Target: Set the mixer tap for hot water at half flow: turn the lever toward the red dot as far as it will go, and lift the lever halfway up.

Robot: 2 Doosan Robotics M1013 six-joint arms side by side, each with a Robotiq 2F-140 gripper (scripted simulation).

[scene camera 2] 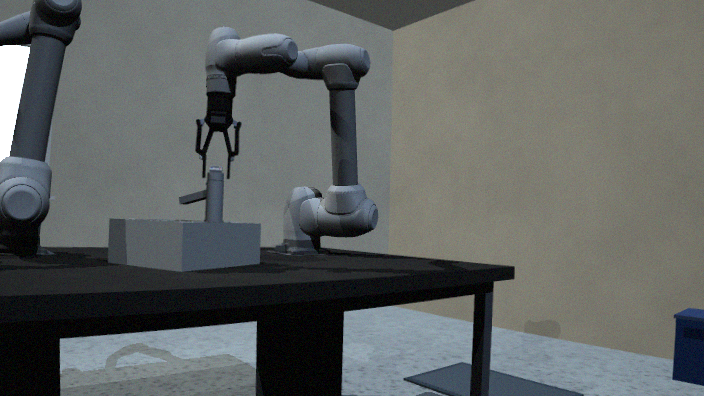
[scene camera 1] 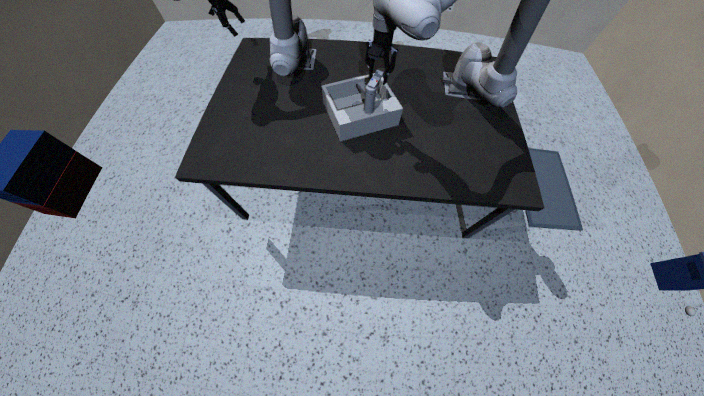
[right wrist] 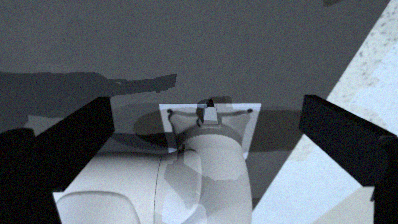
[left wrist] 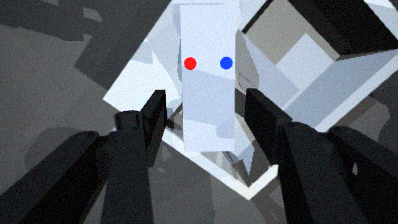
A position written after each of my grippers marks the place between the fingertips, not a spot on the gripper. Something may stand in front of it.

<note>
In view: my left gripper [scene camera 2: 215, 178], my right gripper [right wrist: 207, 113] and a white basin [left wrist: 335, 61].
My left gripper shows as well in the left wrist view [left wrist: 206, 105].
</note>
